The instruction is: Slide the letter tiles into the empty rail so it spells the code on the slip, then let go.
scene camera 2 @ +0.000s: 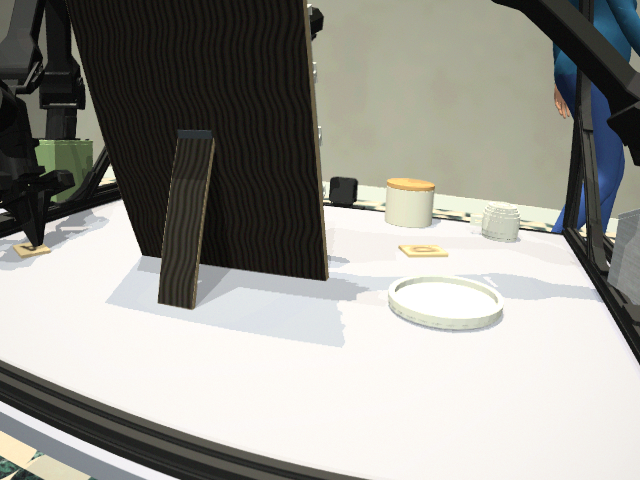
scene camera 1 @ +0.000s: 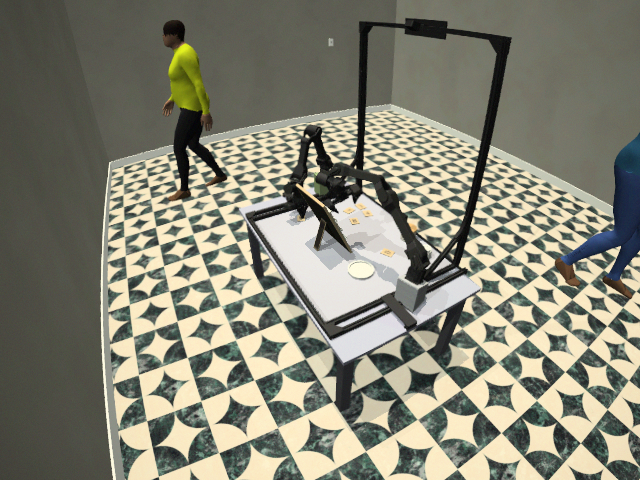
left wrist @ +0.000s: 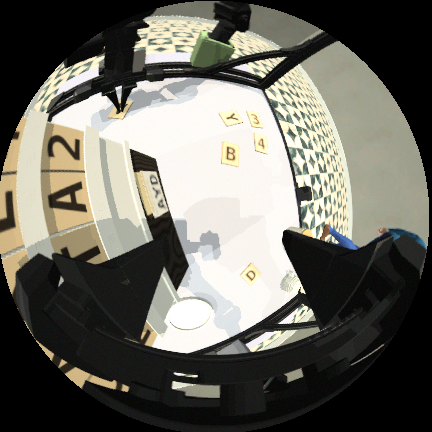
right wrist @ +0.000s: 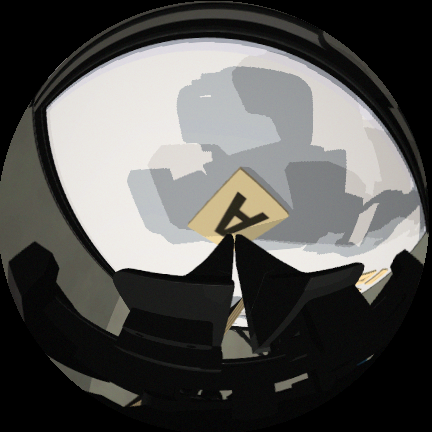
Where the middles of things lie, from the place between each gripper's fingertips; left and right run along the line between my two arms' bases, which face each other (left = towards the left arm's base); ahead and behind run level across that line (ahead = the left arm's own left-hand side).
My left hand is 80 mm short of the rail (left wrist: 116, 187) and 70 mm above it. From my left hand the other things lie so: lidded jar (scene camera 2: 409, 203): 320 mm behind, 100 mm to the left, 160 mm below.
Now: right hand 260 mm to the right of the rail, 120 mm below it and 60 mm past it. Round my right hand: lidded jar: 460 mm behind, 370 mm to the left, 30 mm above.
